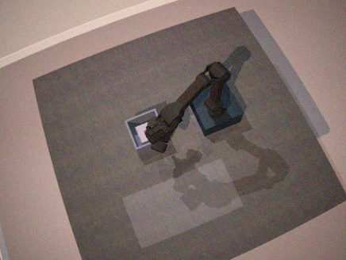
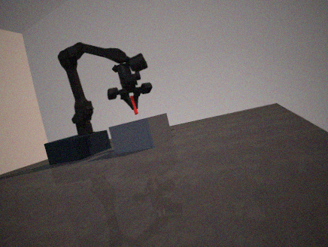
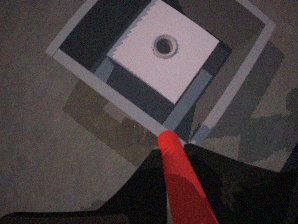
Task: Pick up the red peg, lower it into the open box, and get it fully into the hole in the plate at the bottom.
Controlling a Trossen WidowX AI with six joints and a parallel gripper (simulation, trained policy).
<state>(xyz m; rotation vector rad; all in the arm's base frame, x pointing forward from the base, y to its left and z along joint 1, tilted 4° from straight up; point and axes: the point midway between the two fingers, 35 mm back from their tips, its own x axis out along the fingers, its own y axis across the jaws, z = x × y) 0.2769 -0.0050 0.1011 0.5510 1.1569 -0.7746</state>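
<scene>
The grey box is 12 cm below my gripper tip, 9 cm to the right of it and 4 cm ahead of it. From my gripper tip the other things lie so: red peg 2 cm above.
</scene>
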